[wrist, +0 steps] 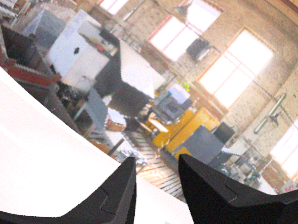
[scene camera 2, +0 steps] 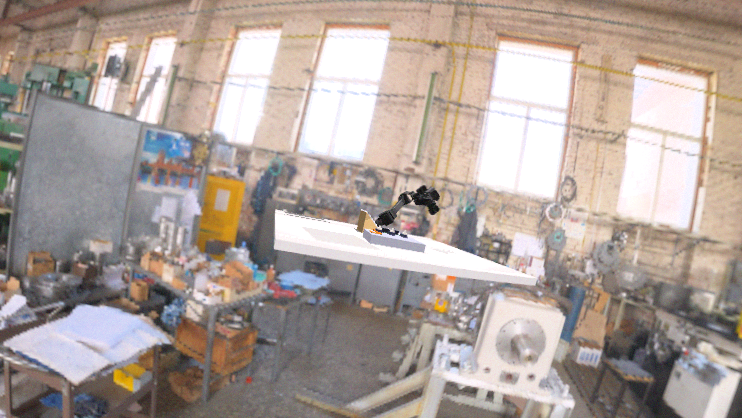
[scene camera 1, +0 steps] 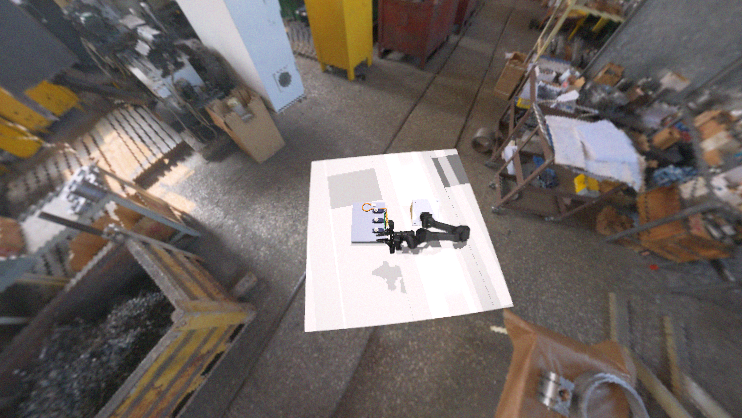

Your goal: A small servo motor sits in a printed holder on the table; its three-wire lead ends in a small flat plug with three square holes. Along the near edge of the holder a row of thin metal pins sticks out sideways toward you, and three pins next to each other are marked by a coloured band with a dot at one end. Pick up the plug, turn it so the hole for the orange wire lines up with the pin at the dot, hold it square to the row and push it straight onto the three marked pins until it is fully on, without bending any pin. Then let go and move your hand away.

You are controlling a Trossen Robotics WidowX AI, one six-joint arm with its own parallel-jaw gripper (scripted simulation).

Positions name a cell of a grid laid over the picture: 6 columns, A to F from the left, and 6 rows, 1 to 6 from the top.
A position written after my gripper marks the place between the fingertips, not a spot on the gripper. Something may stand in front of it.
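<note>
The wrist camera gives me my gripper (wrist: D5). There is a grey printed holder (scene camera 1: C4) as well, which I see from the scene camera.
</note>
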